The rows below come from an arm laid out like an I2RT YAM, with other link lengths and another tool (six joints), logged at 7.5 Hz.
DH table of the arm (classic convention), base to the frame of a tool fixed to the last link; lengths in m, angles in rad. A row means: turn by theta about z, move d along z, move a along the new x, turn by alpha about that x. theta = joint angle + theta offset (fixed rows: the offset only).
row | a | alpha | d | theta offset
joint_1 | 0.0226 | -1.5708 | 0.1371 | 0
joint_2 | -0.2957 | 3.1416 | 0 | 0
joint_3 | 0.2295 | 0 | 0 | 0.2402
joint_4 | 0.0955 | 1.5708 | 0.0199 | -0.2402
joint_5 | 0 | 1.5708 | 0 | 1.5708
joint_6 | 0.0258 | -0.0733 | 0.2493 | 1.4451
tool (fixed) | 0 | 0 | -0.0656 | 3.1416
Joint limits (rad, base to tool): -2.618..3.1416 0..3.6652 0..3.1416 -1.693..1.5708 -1.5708..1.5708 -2.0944..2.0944
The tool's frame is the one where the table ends.
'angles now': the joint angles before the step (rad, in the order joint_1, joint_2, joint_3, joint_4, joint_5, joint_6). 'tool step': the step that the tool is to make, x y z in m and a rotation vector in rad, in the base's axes. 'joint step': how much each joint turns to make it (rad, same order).
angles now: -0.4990, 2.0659, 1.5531, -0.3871, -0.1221, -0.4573
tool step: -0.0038, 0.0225, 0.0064, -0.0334, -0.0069, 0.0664
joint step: 0.0358, -0.0653, -0.0894, 0.0407, 0.0013, -0.0407
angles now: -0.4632, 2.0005, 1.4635, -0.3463, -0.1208, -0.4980
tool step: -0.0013, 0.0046, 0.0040, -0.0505, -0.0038, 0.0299
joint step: 0.0168, -0.0292, -0.0450, 0.0373, 0.0251, -0.0383
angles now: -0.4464, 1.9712, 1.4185, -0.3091, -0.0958, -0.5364
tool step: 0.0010, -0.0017, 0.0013, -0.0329, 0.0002, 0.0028
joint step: 0.0074, -0.0038, -0.0109, 0.0197, 0.0255, -0.0161
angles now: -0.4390, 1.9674, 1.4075, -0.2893, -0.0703, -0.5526
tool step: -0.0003, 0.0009, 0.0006, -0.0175, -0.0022, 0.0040
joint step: 0.0060, -0.0079, -0.0172, 0.0181, 0.0125, -0.0085
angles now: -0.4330, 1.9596, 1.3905, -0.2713, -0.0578, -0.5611
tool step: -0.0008, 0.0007, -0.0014, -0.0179, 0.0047, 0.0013
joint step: 0.0069, -0.0035, -0.0152, 0.0144, 0.0173, -0.0080
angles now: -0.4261, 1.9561, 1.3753, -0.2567, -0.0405, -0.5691
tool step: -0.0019, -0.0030, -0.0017, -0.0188, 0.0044, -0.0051
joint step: -0.0004, -0.0009, -0.0134, 0.0160, 0.0172, -0.0092
